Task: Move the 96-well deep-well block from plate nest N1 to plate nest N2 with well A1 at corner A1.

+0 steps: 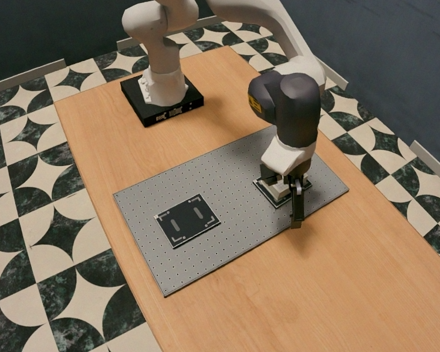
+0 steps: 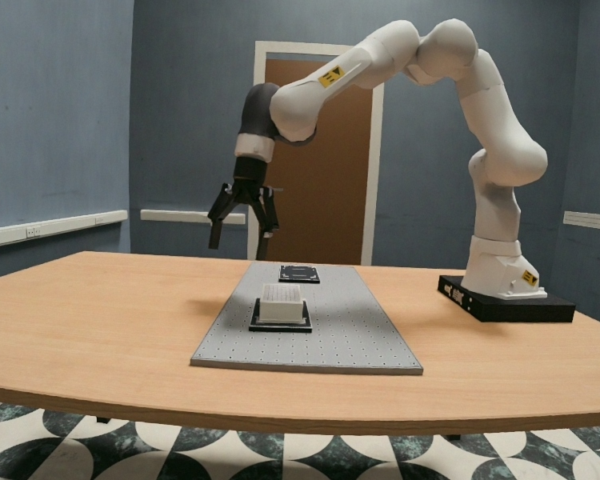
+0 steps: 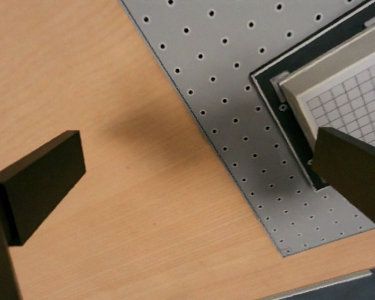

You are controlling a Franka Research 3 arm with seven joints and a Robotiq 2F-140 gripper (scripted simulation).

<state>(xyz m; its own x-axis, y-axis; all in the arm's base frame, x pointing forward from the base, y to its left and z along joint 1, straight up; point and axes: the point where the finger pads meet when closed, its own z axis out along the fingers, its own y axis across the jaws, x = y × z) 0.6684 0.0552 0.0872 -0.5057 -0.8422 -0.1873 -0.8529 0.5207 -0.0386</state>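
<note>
My gripper is now 11 cm past the white 96-well deep-well block, 9 cm to the right of it and 9 cm above it. Round my hand: black plate nest N2: 16 cm behind, 25 cm to the right, 12 cm below.
</note>
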